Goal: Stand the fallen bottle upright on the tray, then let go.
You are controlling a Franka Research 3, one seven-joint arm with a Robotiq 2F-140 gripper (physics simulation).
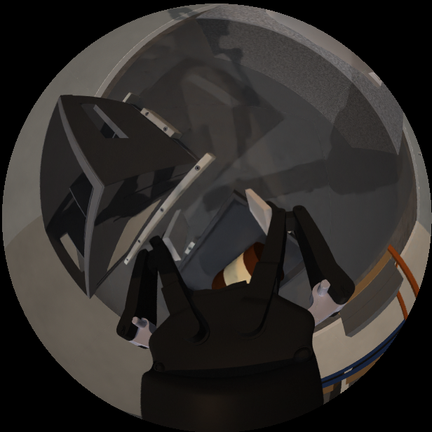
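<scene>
The bottle, brown with a cream band, lies on its side on the dark blue-grey tray. Its lower part is hidden behind the gripper body and part of its right side behind the right finger. My gripper is open, with its fingers partly drawn in. The right finger pad is near the brown end of the bottle. The left finger pad stands apart from the bottle, with bare tray showing between them. No contact with the bottle can be made out.
A large black box-like unit with openings stands at the left. A pale metal rail runs along its side near the left finger. A grey block and an orange curved bar are at the lower right.
</scene>
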